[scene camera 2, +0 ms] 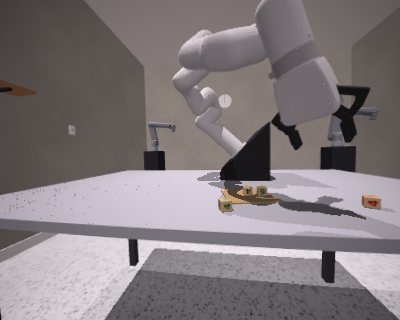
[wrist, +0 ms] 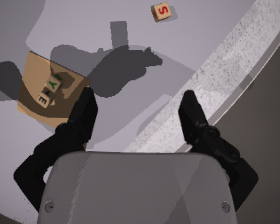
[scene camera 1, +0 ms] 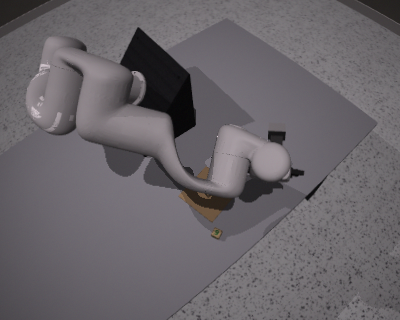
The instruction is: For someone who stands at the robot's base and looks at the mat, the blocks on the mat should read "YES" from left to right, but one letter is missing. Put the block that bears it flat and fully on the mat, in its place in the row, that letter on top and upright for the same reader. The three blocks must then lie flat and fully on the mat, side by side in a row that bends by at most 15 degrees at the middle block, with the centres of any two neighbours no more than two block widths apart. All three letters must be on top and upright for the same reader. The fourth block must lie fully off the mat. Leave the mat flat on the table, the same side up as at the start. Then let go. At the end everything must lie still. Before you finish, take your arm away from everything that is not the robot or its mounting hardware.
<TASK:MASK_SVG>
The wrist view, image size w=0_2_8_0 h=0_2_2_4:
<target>gripper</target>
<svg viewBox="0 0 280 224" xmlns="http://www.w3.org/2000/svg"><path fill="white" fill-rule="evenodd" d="M13 174L15 182L39 213L37 224L237 224L235 212L246 200L259 180L258 174L240 157L238 149L221 138L220 131L216 127L209 126L204 111L193 90L184 92L178 109L184 140L192 146L190 152L133 153L86 151L83 144L88 143L91 139L98 113L98 106L91 87L83 88L78 102L76 101L67 123L59 124L55 129L55 134L38 144L34 149L33 155L30 155ZM53 166L47 182L45 183L43 180L44 174L48 171L47 169L49 167Z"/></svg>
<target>mat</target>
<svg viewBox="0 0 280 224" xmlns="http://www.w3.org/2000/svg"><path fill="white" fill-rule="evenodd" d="M29 51L22 76L17 110L56 128L60 123L67 123L75 102L81 95L83 88L89 87L91 80ZM45 89L50 90L56 95L51 105L47 108L36 102L39 93ZM54 73L59 74L66 80L61 89L56 93L53 93L44 85L47 78Z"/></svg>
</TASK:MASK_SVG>
